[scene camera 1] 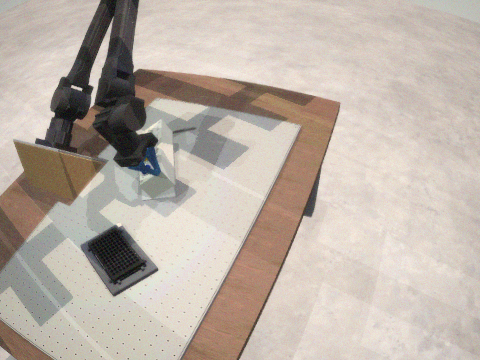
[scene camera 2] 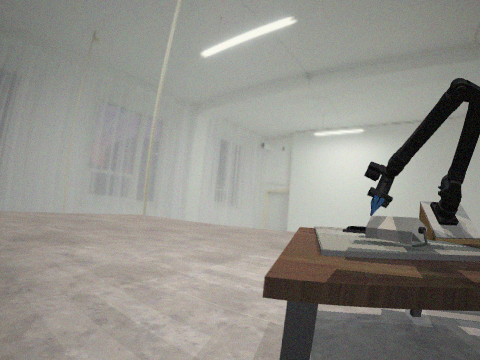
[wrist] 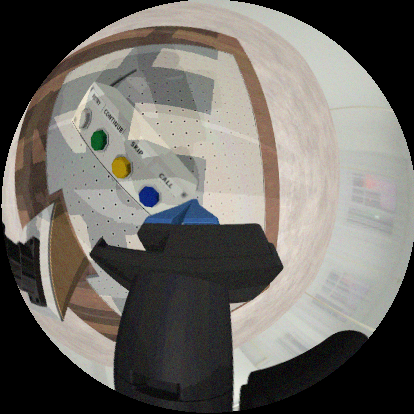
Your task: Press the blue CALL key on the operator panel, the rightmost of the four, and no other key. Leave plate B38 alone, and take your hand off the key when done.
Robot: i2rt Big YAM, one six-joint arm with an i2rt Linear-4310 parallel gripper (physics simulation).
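Frame: origin at the arm's base, x ahead, y left, z up, level; centimetres.
Seen in the pictures: gripper, fingertip midpoint: (scene camera 1: 159,173) (scene camera 2: 371,215) (wrist: 194,203); arm's base at its link origin: (scene camera 1: 55,148) (scene camera 2: 443,214).
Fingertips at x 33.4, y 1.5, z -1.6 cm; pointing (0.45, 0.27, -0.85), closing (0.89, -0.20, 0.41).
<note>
Offsets run from my fingertips to a thing's top centre. "*": to the spot under its first point. Level surfaces: height alone.
The operator panel {dx -6.4, dy +9.9, dz +0.0 cm} (scene camera 1: 159,190) (scene camera 2: 392,227) (wrist: 150,162) is a pale sloped box with a row of keys. In the wrist view the blue CALL key {dx -4.9, dy +2.2, dz -0.9 cm} (wrist: 149,197) is at the near end, beside the yellow SKIP key {dx -7.2, dy +6.7, dz -0.9 cm} (wrist: 121,167), green CONTINUE key {dx -9.5, dy +11.1, dz -0.9 cm} (wrist: 99,140) and pale RETRY key {dx -11.8, dy +15.5, dz -0.9 cm} (wrist: 86,119). My gripper (scene camera 1: 158,173) (scene camera 2: 372,214) (wrist: 194,203) is shut and empty, its blue tips close above the panel's CALL end. The blue key is uncovered in the wrist view; contact does not show. A black gridded plate {dx -2.5, dy -20.4, dz -5.7 cm} (scene camera 1: 117,252) lies apart from the panel, its label unreadable.
The perforated pale board {dz -8.3 cm} (scene camera 1: 200,260) (wrist: 235,150) lies on the wooden table {dz -9.6 cm} (scene camera 1: 270,250) (scene camera 2: 300,270). A tilted brown-faced board (scene camera 1: 60,172) (wrist: 67,255) stands by the arm's base. A dark cable {* dx -6.9, dy +27.6, dz -7.9 cm} (scene camera 1: 184,130) (wrist: 122,77) runs from the panel's far end.
</note>
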